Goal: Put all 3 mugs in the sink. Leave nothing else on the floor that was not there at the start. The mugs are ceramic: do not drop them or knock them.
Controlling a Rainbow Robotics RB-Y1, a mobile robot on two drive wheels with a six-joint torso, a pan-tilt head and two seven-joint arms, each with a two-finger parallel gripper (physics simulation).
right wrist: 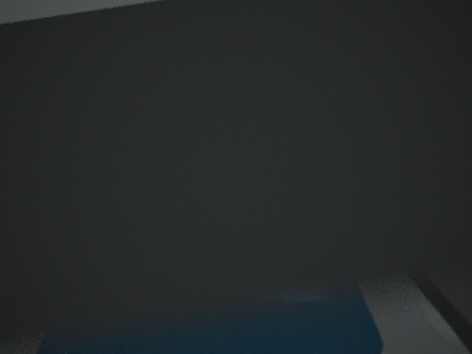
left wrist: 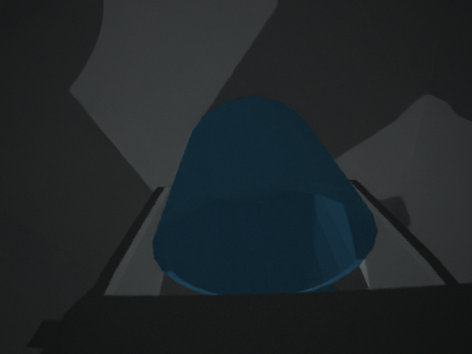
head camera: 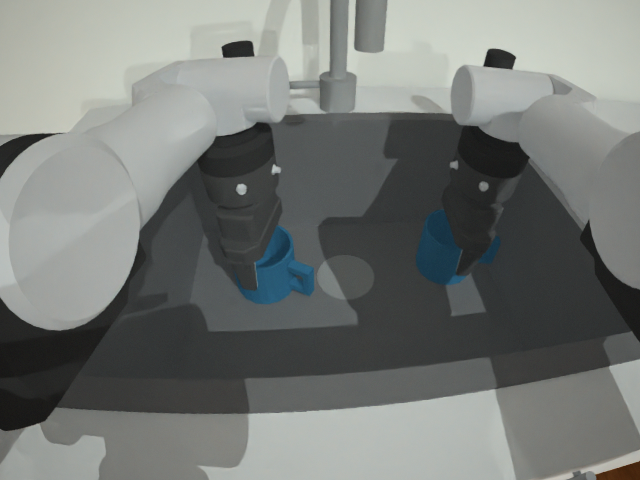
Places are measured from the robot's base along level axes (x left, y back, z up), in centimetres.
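Pixels of known places: left gripper, between the fingertips: (left wrist: 255, 196) (head camera: 261, 261); right gripper, between the fingertips: (head camera: 454, 247).
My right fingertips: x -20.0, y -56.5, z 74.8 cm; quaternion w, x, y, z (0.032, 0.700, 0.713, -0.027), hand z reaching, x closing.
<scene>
Ahead of a thing's pixels: the offset from my right fingertips to its top centre. Level surfaces: height alone.
A blue mug {dx +27.8, dy +4.2, dz +4.3 cm} (head camera: 272, 281) (left wrist: 255, 150) is upright in the dark sink (head camera: 392, 351), its handle pointing right in the head view. My left gripper (head camera: 258, 273) (left wrist: 255, 196) is shut on this mug. A second blue mug {dx -0.5, dy +0.4, dz +4.3 cm} (head camera: 435, 255) (right wrist: 225, 332) is at the right in the sink, close to upright, its handle partly behind the fingers. My right gripper (head camera: 462, 260) (right wrist: 210, 327) is shut on it. The right wrist view is mostly filled by a dark surface, with part of the mug at the bottom. Whether either mug touches the basin floor is hard to tell. A third mug does not show in these views.
A pale round drain (head camera: 345, 277) lies between the two mugs. The grey faucet (head camera: 338, 93) stands behind the sink, its spout hanging beside it. The white counter {dz +16.3 cm} (head camera: 372, 439) runs along the front. Both forearms reach in from the sides. Brown floor {dz -74.7 cm} (head camera: 622, 473) shows at the bottom right.
</scene>
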